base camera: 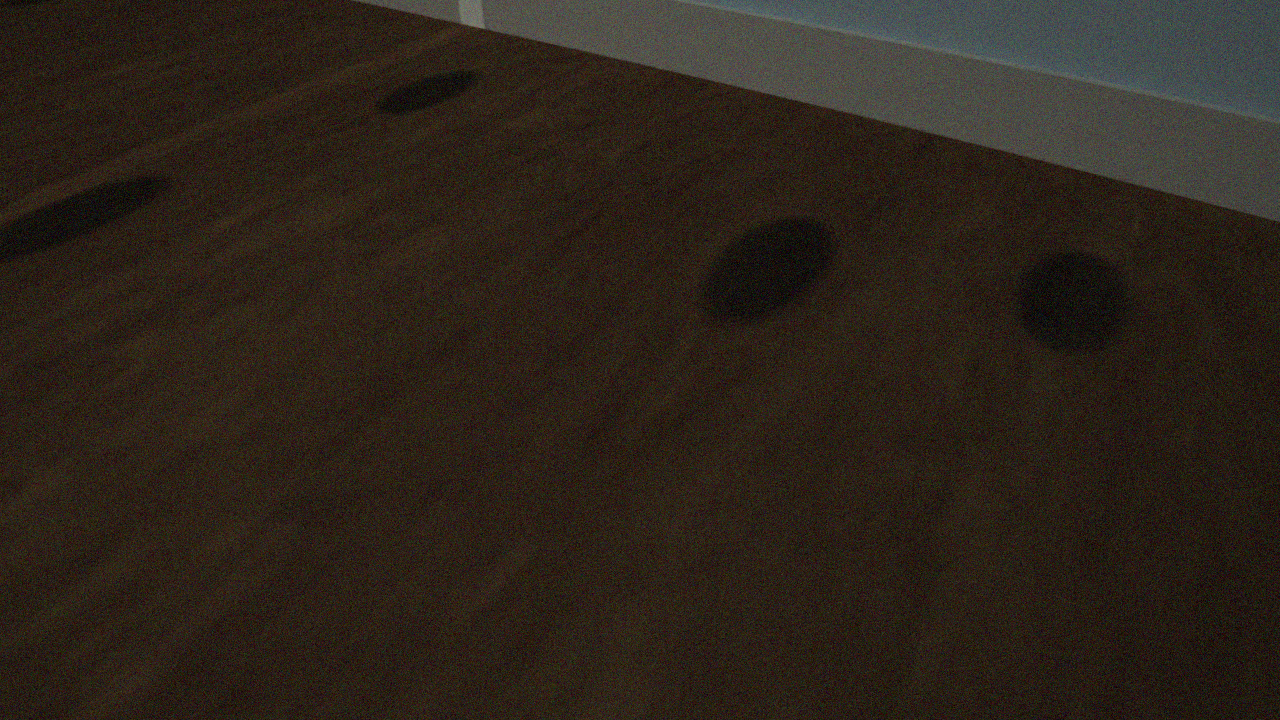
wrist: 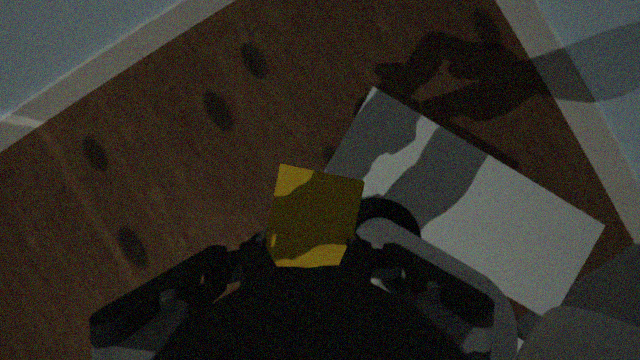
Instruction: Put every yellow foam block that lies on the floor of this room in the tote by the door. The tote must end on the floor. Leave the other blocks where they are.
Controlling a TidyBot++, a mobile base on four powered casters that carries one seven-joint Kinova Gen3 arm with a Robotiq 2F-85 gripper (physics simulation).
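Where they show: gripper, fingertip midpoint: (wrist: 306, 237); arm's base, link origin: (wrist: 378, 241).
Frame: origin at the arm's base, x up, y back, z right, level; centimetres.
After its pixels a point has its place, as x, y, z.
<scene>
A yellow foam block (wrist: 316, 215) {20.6, -14.1, 2.4} is held between the fingertips of my gripper (wrist: 306, 237) {17.1, -13.6, -0.3} in the wrist view, with patches of light and shadow on it. The gripper is shut on it. The block is in front of the pale top of the mobile base and the brown floor in that view, and looks held above them. The gripper does not show in the base camera view. The tote does not show in either view. No yellow block shows on the visible floor.
The mobile base's pale top (wrist: 510, 225) lies right of the block in the wrist view. A pale skirting board (base camera: 877, 89) {-36.2, -96.0, 21.7} (wrist: 90, 80) {-36.0, -111.4, -6.7} runs below a blue wall (base camera: 1118, 44) {-27.1, -86.6, 41.7} (wrist: 65, 35) {-22.5, -107.2, 3.9}. Another wall stands at right in the wrist view. Dark oval patches mark the brown floor (base camera: 537, 402) {-39.7, -45.8, -8.9} (wrist: 165, 185) {-39.6, -67.7, -28.8}.
</scene>
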